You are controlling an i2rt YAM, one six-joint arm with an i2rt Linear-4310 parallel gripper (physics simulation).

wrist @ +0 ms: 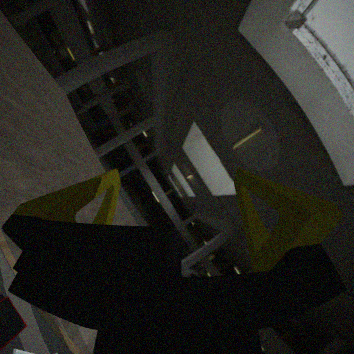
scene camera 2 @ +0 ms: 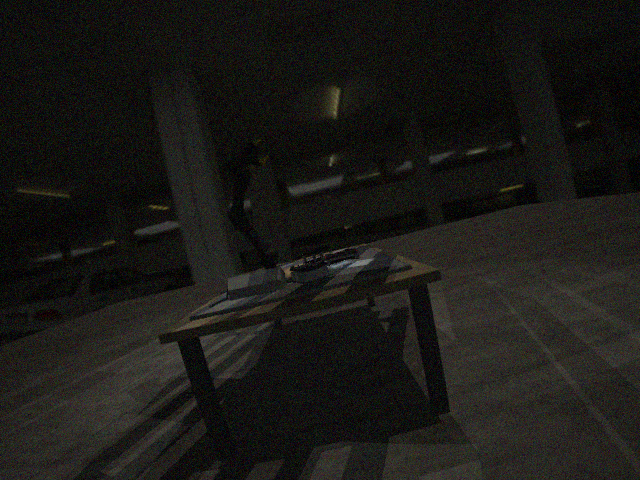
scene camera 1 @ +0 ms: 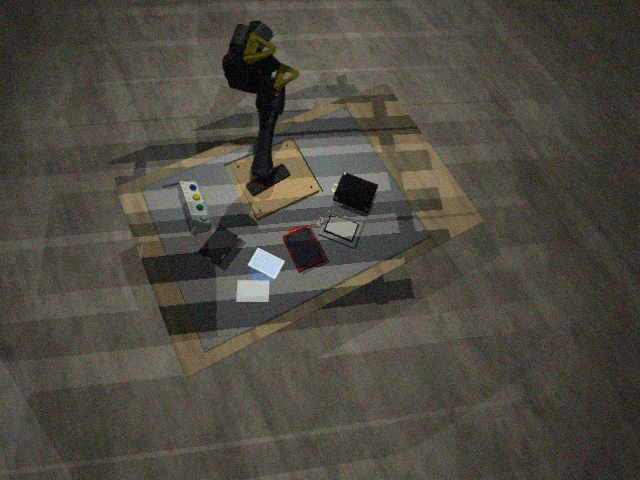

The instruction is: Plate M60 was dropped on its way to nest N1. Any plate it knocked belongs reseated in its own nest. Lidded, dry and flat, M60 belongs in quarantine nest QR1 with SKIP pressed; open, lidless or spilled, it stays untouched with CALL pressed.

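Pixels of known places: gripper, fingertip midpoint: (wrist: 176,174) (scene camera 2: 264,147) (scene camera 1: 287,62); arm's base, link origin: (scene camera 1: 268,180).
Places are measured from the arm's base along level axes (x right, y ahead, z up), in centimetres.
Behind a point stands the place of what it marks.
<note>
My gripper (scene camera 1: 285,62) @[x -6.5, y 11.3, z 69.1 cm] (wrist: 176,174) @[x -6.5, y 11.3, z 69.1 cm] is open and empty, raised high above the table. A pale blue-white plate with a grid of wells (scene camera 1: 266,263) @[x 20.9, y 32.9, z 0.9 cm] lies near the front of the mat, no lid visible on it. A white flat rectangle (scene camera 1: 252,290) @[x 31.4, y 39.3, z 0.8 cm] lies beside it, with a bluish patch (scene camera 1: 262,276) @[x 25.1, y 36.5, z 0.1 cm] between them. A red-edged dark nest (scene camera 1: 305,248) @[x 4.4, y 37.1, z 4.0 cm] (wrist: 7,322) @[x 6.3, y 38.7, z 4.0 cm] lies to the right. A grey nest (scene camera 1: 354,241) @[x -15.0, y 45.6, z 2.2 cm] holds a light-topped plate (scene camera 1: 341,227) @[x -13.5, y 37.7, z 3.6 cm]. A black unit (scene camera 1: 355,192) @[x -27.5, y 28.3, z 5.7 cm] and a dark tilted-looking unit (scene camera 1: 222,246) @[x 32.1, y 18.4, z 5.5 cm] lie further out. Labels are unreadable.
A button box (scene camera 1: 194,206) @[x 33.3, y -2.4, z 7.2 cm] (scene camera 2: 253,282) @[x 37.1, y -4.9, z 4.8 cm] with blue, yellow, green and whitish buttons stands at the mat's left. The arm's base stands on a wooden board (scene camera 1: 299,160) @[x -17.4, y -0.9, z 0.5 cm]. The wooden table (scene camera 1: 449,206) @[x -63.7, y 55.8, z -1.3 cm] (scene camera 2: 310,304) @[x 64.7, y 13.9, z -2.0 cm] has shadow bands across it.
</note>
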